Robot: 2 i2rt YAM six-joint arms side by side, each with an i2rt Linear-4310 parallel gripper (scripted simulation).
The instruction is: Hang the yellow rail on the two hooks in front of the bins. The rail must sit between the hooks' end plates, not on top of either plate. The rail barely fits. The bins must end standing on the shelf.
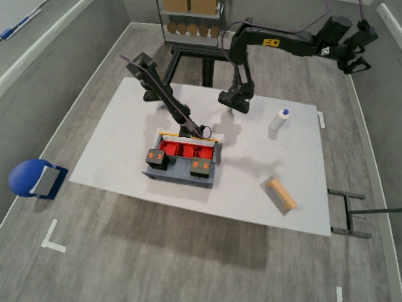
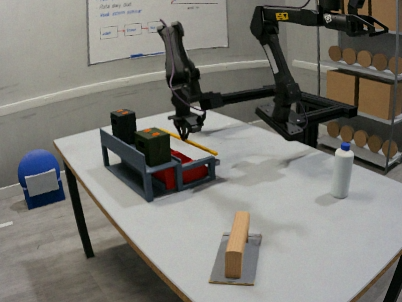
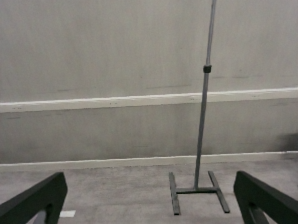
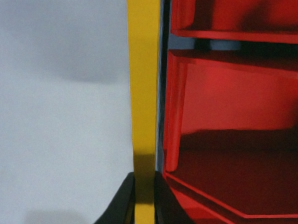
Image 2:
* blue-grey shelf: 147, 189
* green box: 154, 143
